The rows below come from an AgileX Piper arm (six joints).
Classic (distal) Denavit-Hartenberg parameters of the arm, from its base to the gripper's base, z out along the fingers. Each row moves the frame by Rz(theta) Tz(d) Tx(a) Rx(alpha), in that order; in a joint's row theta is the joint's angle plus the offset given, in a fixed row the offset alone. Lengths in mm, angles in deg.
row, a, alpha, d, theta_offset
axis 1, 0, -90, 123, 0
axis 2, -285, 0, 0, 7.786
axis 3, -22, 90, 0, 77.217
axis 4, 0, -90, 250.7, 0
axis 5, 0, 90, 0, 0
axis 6, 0, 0, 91, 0
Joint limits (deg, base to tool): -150..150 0..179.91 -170..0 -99.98..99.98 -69.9..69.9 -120..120
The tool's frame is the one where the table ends.
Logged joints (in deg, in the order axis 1, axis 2, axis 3, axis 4, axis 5, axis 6), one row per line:
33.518, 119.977, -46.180, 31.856, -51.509, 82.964
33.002, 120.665, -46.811, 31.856, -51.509, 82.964
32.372, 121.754, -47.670, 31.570, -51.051, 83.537
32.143, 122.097, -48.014, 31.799, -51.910, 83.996
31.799, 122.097, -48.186, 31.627, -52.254, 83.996
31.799, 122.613, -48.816, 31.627, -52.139, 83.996
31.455, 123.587, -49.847, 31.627, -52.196, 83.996
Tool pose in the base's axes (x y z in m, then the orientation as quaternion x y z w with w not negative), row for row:
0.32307, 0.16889, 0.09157, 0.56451, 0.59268, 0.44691, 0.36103
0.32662, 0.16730, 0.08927, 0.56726, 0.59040, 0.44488, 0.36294
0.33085, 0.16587, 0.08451, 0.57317, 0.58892, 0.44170, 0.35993
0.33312, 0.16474, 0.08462, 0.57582, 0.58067, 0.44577, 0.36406
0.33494, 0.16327, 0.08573, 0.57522, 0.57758, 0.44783, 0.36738
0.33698, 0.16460, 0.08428, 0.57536, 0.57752, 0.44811, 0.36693
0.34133, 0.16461, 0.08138, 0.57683, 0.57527, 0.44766, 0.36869
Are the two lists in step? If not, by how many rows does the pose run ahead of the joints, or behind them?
They are in step.
